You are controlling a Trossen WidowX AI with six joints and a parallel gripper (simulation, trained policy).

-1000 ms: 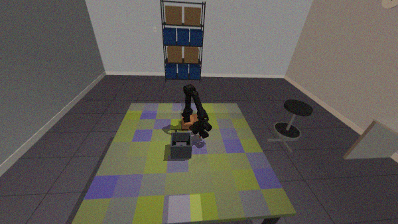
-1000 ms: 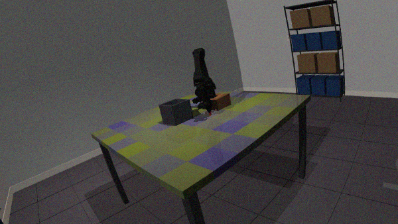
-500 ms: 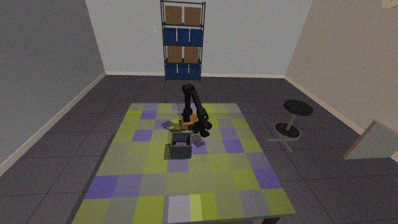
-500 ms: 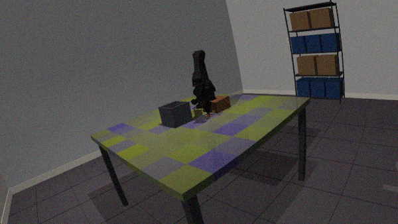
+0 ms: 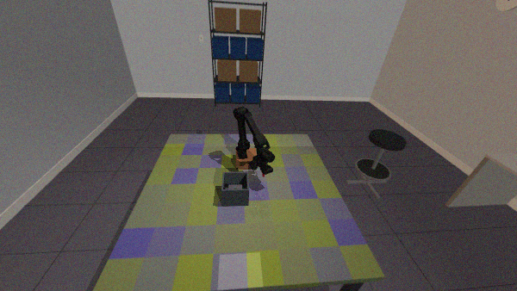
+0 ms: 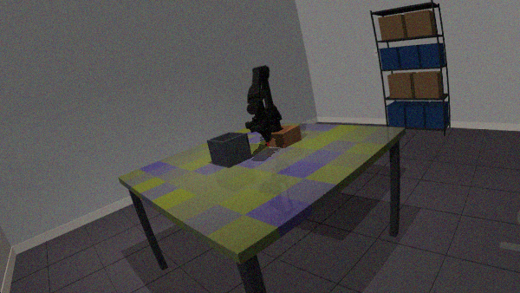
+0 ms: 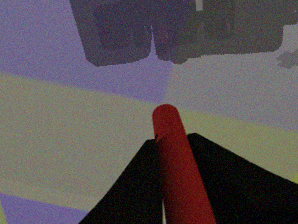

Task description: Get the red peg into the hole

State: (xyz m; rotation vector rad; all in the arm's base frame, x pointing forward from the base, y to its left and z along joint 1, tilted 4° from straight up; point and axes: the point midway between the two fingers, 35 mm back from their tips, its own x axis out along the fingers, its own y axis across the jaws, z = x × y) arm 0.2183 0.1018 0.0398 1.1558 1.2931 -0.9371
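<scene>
My gripper tip is now 20 cm to the left of the pale plate, 9 cm short of it and 4 cm above it. Round my gripper tip: red peg: 2 cm above.
</scene>
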